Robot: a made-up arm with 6 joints. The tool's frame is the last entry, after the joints. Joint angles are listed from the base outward.
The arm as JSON. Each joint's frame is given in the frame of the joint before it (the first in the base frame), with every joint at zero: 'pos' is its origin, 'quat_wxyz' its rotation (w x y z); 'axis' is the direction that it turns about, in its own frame. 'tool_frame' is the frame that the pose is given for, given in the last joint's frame.
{
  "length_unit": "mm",
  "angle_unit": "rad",
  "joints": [
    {
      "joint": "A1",
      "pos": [
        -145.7,
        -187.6,
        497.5
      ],
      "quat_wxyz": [
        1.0,
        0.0,
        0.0,
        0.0
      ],
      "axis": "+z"
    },
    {
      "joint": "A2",
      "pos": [
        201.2,
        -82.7,
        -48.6
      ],
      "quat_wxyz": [
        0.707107,
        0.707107,
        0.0,
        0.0
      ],
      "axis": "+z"
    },
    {
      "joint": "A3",
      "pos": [
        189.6,
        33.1,
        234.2
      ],
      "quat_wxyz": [
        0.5,
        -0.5,
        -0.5,
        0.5
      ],
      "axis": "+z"
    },
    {
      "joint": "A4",
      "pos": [
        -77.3,
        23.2,
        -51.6
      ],
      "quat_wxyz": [
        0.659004,
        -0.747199,
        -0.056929,
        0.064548
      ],
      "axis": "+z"
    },
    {
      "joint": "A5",
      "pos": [
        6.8,
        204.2,
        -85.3
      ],
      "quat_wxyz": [
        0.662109,
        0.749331,
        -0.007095,
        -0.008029
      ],
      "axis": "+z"
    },
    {
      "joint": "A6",
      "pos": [
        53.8,
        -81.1,
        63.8
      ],
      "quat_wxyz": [
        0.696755,
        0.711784,
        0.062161,
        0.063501
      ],
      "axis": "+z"
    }
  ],
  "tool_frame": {
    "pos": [
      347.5,
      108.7,
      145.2
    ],
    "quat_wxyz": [
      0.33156,
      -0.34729,
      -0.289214,
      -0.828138
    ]
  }
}
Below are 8 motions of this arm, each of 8 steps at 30 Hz.
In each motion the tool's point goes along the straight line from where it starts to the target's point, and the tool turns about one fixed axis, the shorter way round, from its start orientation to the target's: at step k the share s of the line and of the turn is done. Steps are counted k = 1, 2, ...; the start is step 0. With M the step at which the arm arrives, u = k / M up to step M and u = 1 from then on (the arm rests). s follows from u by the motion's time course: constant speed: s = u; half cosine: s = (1 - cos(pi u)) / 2; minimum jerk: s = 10 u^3 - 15 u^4 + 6 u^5.
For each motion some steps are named. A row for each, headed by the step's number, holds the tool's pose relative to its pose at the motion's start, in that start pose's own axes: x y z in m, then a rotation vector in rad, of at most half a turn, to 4 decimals.
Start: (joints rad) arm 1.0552 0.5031 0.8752 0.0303 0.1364 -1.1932
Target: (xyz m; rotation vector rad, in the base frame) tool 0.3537 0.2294 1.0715 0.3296 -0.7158 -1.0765
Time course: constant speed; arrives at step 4
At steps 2, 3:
2: 0.0113 0.0009 -0.0015 -0.0053 0.0143 -0.0054
3: 0.0170 0.0014 -0.0023 -0.0079 0.0214 -0.0081

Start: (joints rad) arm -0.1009 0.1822 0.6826 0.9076 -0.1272 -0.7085
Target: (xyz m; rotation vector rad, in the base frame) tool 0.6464 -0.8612 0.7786 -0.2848 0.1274 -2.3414
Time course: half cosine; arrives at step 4
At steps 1, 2, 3, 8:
1: 0.0004 0.0019 -0.0010 -0.0046 0.0048 -0.0021
2: 0.0014 0.0064 -0.0036 -0.0157 0.0165 -0.0070
3: 0.0024 0.0110 -0.0061 -0.0268 0.0283 -0.0120
8: 0.0028 0.0129 -0.0072 -0.0314 0.0331 -0.0141

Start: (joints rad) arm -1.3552 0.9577 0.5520 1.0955 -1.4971 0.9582
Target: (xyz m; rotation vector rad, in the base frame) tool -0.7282 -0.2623 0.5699 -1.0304 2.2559 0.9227
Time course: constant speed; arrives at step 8
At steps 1, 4, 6, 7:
1: -0.0009 0.0115 -0.0030 -0.0161 0.0005 0.0054
4: -0.0037 0.0461 -0.0119 -0.0645 0.0020 0.0217
6: -0.0056 0.0692 -0.0178 -0.0967 0.0030 0.0325
7: -0.0065 0.0808 -0.0208 -0.1128 0.0035 0.0380

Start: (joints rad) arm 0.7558 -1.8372 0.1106 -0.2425 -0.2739 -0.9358
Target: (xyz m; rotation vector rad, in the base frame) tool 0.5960 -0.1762 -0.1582 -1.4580 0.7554 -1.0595
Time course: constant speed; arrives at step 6
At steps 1, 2, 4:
1: -0.0100 0.0001 0.0062 0.0012 -0.0162 -0.0054
2: -0.0200 0.0003 0.0125 0.0023 -0.0324 -0.0108
4: -0.0399 0.0006 0.0249 0.0046 -0.0649 -0.0216

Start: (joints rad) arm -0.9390 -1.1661 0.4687 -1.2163 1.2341 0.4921
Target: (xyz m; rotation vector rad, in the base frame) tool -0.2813 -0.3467 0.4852 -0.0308 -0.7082 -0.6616
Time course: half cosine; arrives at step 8
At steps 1, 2, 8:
1: 0.0023 0.0003 0.0001 -0.0005 0.0070 -0.0082
2: 0.0089 0.0010 0.0005 -0.0020 0.0268 -0.0314
8: 0.0605 0.0070 0.0035 -0.0138 0.1830 -0.2146

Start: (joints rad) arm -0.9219 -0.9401 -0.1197 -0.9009 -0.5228 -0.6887
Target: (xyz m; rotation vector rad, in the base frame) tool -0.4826 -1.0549 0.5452 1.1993 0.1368 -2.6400
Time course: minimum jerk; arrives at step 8
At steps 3, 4, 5, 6, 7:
3: 0.0223 -0.0326 0.0318 0.0312 -0.0195 -0.0534
4: 0.0405 -0.0592 0.0578 0.0567 -0.0354 -0.0970
5: 0.0587 -0.0858 0.0838 0.0822 -0.0514 -0.1407
6: 0.0726 -0.1061 0.1037 0.1017 -0.0635 -0.1740
7: 0.0797 -0.1164 0.1138 0.1116 -0.0697 -0.1910

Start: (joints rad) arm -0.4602 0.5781 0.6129 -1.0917 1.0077 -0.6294
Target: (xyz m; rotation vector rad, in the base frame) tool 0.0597 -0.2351 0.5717 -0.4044 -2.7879 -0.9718
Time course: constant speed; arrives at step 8
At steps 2, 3, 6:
2: 0.0061 0.0015 -0.0095 -0.0230 -0.0586 0.0064
3: 0.0092 0.0022 -0.0143 -0.0345 -0.0880 0.0097
6: 0.0183 0.0044 -0.0286 -0.0689 -0.1759 0.0193

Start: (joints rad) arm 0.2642 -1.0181 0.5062 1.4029 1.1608 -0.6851
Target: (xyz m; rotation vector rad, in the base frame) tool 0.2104 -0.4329 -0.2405 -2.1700 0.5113 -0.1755
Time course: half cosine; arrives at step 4
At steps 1, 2, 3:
1: 0.0043 0.0009 -0.0015 -0.0036 0.0049 -0.0067
2: 0.0148 0.0029 -0.0050 -0.0123 0.0166 -0.0228
3: 0.0252 0.0050 -0.0086 -0.0210 0.0284 -0.0389

